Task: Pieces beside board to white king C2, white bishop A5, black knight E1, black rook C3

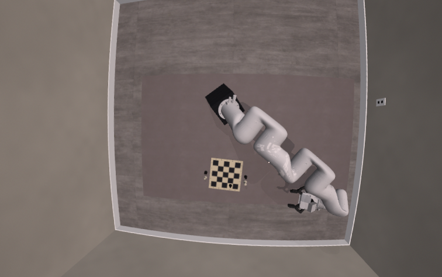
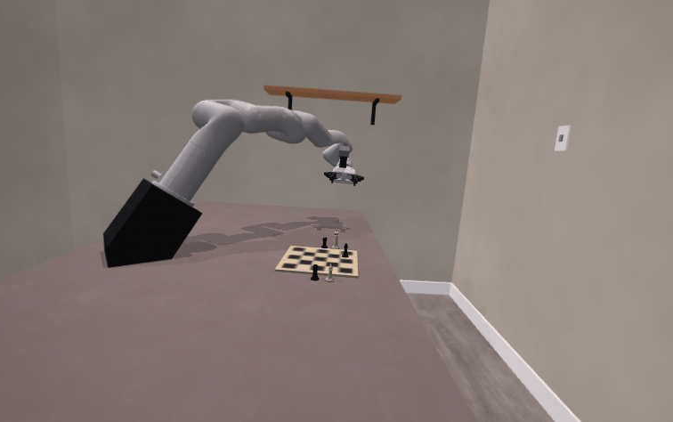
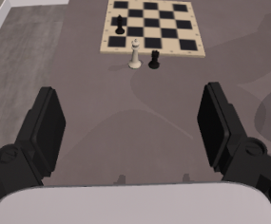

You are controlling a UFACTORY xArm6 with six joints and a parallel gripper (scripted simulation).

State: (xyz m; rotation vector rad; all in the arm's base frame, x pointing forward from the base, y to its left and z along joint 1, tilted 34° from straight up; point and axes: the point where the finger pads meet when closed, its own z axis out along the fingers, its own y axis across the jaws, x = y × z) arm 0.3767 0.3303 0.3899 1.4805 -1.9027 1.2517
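Right now my hand is 26 cm to the left of the white king, 18 cm above it and 2 cm short of it. Also, from my hand: chessboard: 40 cm to the right, 20 cm below; black piece: 54 cm to the right, 19 cm below, 1 cm ahead; white bishop: 54 cm to the right, 19 cm below, 5 cm ahead.
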